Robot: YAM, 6 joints.
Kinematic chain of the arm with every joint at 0, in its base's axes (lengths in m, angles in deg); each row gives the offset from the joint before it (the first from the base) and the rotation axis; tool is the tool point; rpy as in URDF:
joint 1: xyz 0 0 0.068 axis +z
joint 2: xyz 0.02 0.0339 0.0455 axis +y
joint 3: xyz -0.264 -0.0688 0 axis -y
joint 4: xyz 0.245 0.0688 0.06 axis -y
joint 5: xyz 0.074 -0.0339 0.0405 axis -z
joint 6: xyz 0.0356 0 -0.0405 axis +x
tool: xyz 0 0 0 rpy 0 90 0
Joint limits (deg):
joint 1: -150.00..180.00
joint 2: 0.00..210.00
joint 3: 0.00..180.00
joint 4: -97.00..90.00
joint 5: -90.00..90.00
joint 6: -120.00..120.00
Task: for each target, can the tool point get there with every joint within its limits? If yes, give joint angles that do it. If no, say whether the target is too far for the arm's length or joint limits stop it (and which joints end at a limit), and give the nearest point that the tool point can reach.
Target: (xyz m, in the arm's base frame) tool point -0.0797 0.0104 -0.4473
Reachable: no: joint limits stop it (at a limit: joint 2) | nearest point -0.1155 0.0151 -0.3553 | short by 0.099 m
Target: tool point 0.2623 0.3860 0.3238
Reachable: yes | joints 59.27 116.81 86.88 57.94 52.38 79.19
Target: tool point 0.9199 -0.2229 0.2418
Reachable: no: too far | nearest point 0.6219 -0.1507 0.1993 | short by 0.310 m
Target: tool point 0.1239 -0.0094 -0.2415
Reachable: yes | joints -6.29 189.06 68.10 -17.55 -6.91 -54.18
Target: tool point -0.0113 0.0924 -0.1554
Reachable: yes | joints 78.56 178.61 47.17 -15.07 -55.68 92.59
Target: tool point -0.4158 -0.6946 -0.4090
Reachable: no: too far | nearest point -0.2802 -0.4681 -0.2252 | short by 0.322 m
